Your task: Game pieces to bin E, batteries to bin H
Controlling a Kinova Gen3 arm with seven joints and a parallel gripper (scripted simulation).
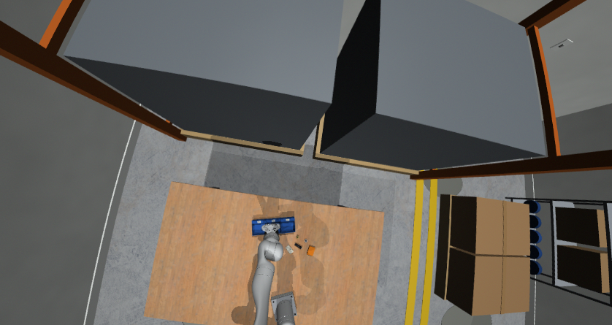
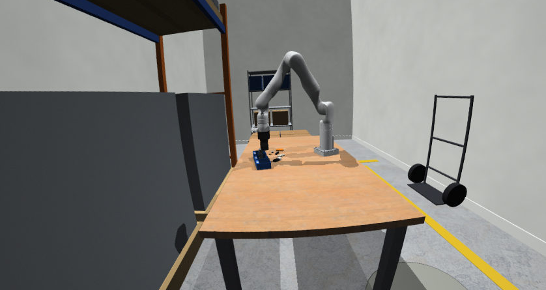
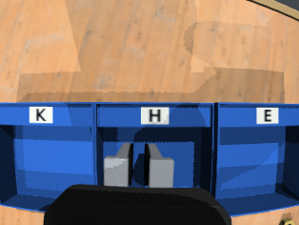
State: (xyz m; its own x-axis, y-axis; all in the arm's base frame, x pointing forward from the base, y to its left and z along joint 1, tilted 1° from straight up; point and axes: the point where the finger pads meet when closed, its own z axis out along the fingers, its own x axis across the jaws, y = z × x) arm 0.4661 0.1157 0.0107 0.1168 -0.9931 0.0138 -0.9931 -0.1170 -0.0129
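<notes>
Now: the blue three-part bin 20 mm below my hand and 10 mm to the right of it. Round my hand: brass nut: 160 mm to the right, 60 mm behind, 40 mm below; white domino: 140 mm behind, 120 mm to the right, 40 mm below; dark cylindrical battery: 170 mm to the right, 110 mm behind, 40 mm below.
</notes>
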